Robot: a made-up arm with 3 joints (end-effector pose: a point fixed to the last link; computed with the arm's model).
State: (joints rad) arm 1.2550 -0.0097 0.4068
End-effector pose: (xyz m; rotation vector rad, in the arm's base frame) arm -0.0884 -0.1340 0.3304 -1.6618 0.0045 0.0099
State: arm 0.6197 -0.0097 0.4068
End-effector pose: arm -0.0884 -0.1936 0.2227 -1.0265 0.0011 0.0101
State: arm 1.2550 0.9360 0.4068
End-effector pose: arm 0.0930 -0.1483 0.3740 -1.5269 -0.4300 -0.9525
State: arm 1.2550 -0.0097 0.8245
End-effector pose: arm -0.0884 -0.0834 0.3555 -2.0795 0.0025 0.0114
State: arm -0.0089 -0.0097 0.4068
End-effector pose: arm -0.0884 -0.1782 0.1018 -0.3979 -0.0020 0.0096
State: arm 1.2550 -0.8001 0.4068
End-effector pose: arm -0.2172 -0.1626 0.4178 -1.5635 0.3684 0.8159
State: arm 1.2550 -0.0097 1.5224
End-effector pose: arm -0.0887 0.0094 0.3465 -2.7774 -0.0018 0.0136
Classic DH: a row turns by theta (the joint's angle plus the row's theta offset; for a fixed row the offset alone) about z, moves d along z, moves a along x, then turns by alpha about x. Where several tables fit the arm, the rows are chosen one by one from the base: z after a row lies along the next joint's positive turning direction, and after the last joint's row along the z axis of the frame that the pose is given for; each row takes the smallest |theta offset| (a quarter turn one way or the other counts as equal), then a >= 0, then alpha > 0; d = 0 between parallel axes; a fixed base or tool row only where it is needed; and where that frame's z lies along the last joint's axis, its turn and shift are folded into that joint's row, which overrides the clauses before.
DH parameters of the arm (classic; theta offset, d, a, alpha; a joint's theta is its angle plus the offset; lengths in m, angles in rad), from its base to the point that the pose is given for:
base (fixed): -1.5708 0.1859 0 1.5708
joint 1: 0 0.0426 0.3793 1.5708
joint 2: 0 0.0353 -0.3287 -1.5708
joint 3: 0 0.0439 0.0988 -1.5708
tool (fixed): 1.5708 -0.094 0 0

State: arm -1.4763 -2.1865 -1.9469
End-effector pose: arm -0.3866 0.0284 -0.4963 -1.3737 -0.6250 -2.6072
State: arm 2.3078 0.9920 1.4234
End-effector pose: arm 0.1186 0.1849 0.3173 2.2847 0.5529 1.1678
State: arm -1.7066 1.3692 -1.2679
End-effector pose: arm 0.3297 0.1912 -0.0488 2.3302 0.4153 -1.8631
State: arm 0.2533 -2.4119 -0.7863
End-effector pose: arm -0.2268 -0.6734 0.1829 0.2441 1.2053 2.1061
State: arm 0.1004 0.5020 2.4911
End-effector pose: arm 0.0875 -0.0408 0.2898 -2.5212 0.6249 -0.2463
